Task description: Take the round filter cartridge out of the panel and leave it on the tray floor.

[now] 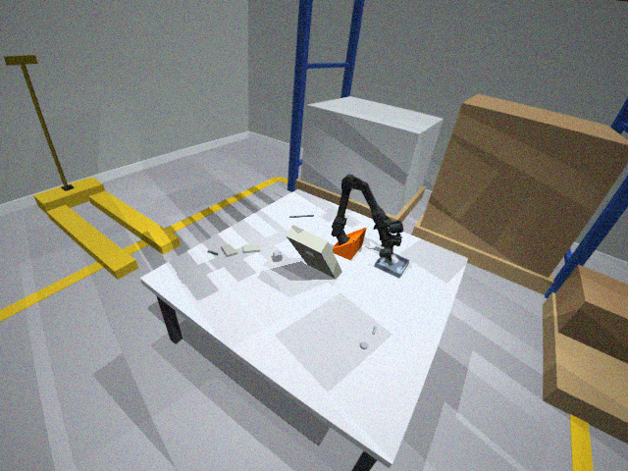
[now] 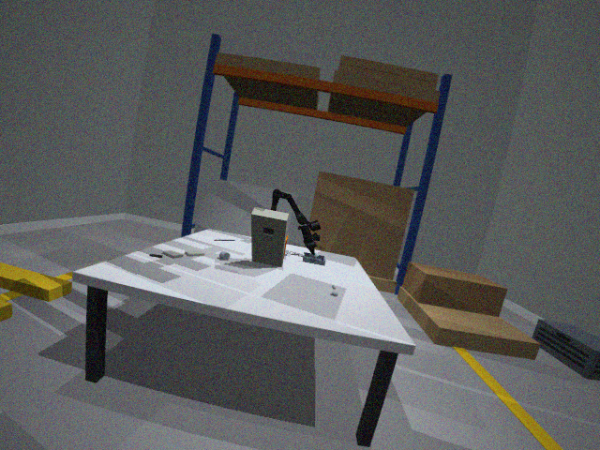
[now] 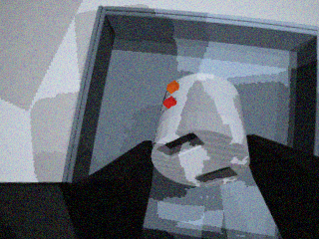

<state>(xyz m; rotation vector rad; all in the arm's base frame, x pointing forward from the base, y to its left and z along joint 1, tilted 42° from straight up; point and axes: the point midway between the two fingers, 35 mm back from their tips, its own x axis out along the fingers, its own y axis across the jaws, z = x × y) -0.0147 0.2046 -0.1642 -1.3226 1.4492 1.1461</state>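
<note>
My gripper tip is now right at the round grey filter cartridge. From my gripper tip the other things lie so: pale service panel (320 mm ahead, 330 mm to the right, 120 mm above); then dark tray (10 mm to the left, 40 mm below).
</note>
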